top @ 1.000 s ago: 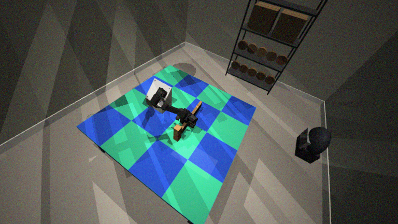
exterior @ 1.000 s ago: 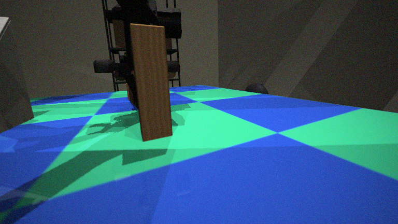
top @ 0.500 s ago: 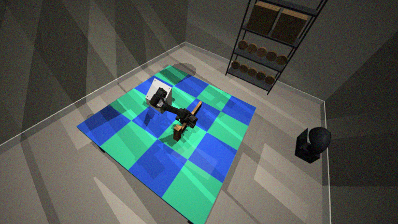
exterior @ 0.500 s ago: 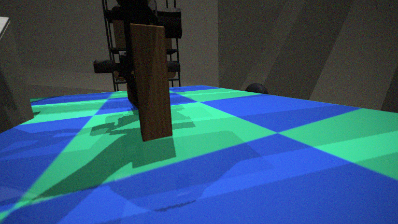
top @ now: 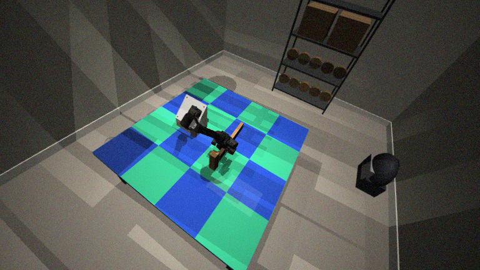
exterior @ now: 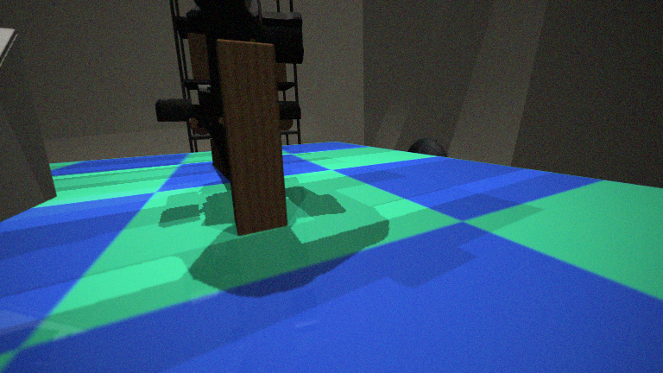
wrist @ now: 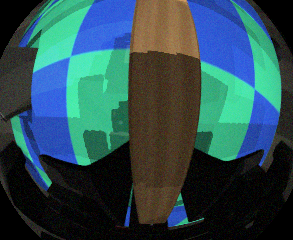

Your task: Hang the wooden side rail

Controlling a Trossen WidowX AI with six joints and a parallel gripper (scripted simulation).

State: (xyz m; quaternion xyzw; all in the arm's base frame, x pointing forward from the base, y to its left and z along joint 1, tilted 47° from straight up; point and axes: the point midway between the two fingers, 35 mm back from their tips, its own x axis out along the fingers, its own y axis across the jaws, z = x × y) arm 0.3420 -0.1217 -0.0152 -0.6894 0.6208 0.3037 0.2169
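Right now the wooden headboard post is 10 mm ahead of my gripper tip, 120 mm to the right of it and 40 mm above it.
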